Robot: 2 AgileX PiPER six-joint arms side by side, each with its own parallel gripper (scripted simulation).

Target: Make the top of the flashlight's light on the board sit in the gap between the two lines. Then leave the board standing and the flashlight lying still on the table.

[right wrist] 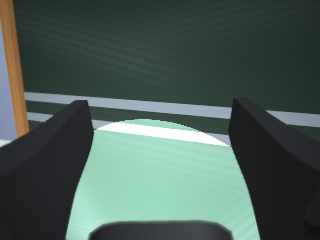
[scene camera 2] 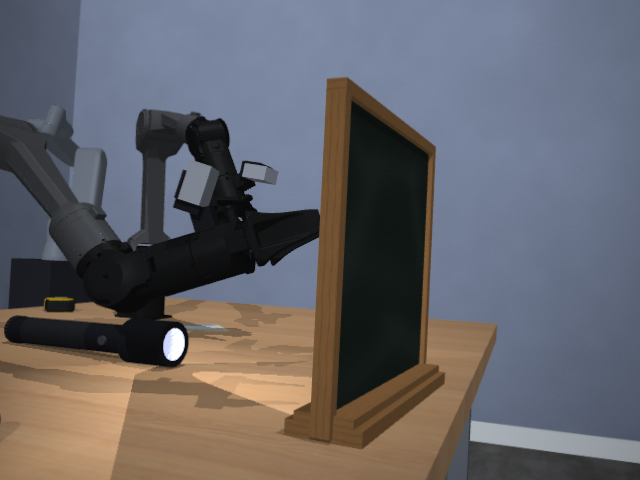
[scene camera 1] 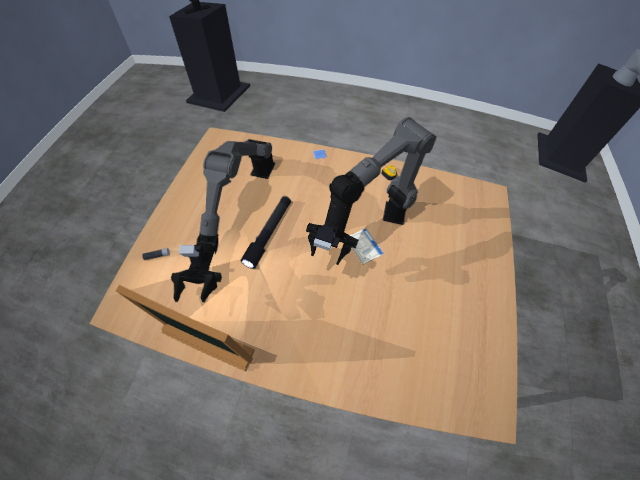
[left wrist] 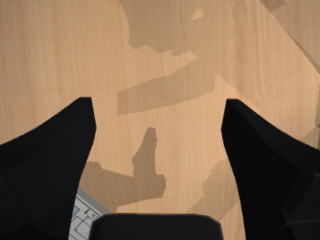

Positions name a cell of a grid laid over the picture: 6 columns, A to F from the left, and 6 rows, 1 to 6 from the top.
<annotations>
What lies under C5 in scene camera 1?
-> A wood-framed board.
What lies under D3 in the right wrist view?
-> A wood-framed board.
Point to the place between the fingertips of my left gripper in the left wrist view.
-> C3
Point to a wood-framed board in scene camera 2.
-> D4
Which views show my right gripper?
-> The right wrist view, scene camera 2 and scene camera 1 only.
</annotations>
